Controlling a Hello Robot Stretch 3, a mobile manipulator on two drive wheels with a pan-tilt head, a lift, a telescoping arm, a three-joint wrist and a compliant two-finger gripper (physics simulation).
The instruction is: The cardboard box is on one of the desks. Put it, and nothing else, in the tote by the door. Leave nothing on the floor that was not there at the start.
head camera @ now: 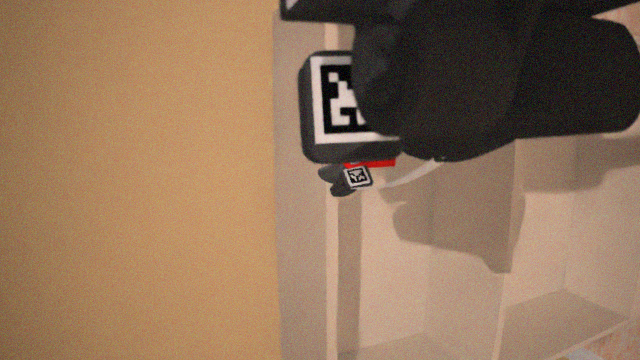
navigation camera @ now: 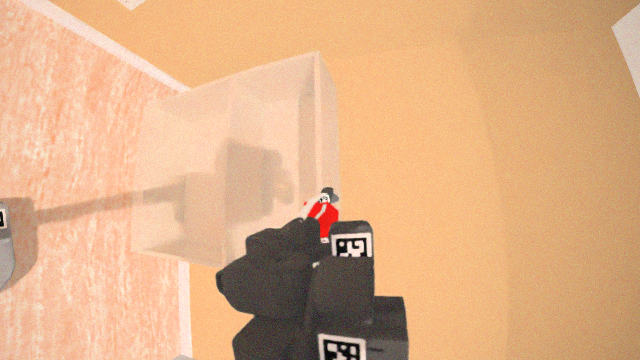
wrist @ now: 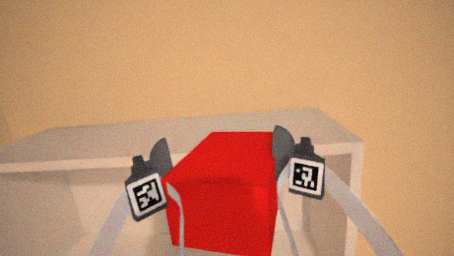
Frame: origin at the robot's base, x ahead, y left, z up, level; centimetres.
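Seen in the pictures: gripper, fingertip midpoint: [navigation camera: 332, 217].
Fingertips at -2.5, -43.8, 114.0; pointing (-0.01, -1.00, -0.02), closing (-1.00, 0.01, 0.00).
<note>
A point is followed by its place in that frame, as x, y, z.
My gripper [head camera: 336, 182] [navigation camera: 328, 195] [wrist: 223, 150] {-2.5, -43.8, 114.0} is shut on a red box [head camera: 380, 163] {1.2, -38.7, 111.6} [navigation camera: 327, 215] {-0.9, -38.2, 114.6} [wrist: 225, 210]. In the wrist view the two dark finger pads press on its left and right sides. Its front and top faces show there. In the head camera and navigation camera views the dark wrist hides most of the box. The held box is in front of the upper edge of a pale shelf unit. It is a plain-sided box, and I cannot tell its material. The tote by the door and the desks do not show in these views.
The pale open shelf unit [head camera: 300, 250] {16.1, -79.6, 106.0} [navigation camera: 330, 100] {37.2, -85.2, 106.0} [wrist: 125, 140] stands against a tan wall [head camera: 140, 175] {1.0, -97.7, 133.2} [navigation camera: 425, 175] {3.8, -98.2, 142.8} [wrist: 225, 60]. A divider splits it, and the arm's shadow falls inside. A pinkish floor [navigation camera: 60, 150] {25.0, -35.3, 0.0} and a white skirting board [navigation camera: 110, 42] {78.5, -50.2, 8.2} show in the navigation camera view.
</note>
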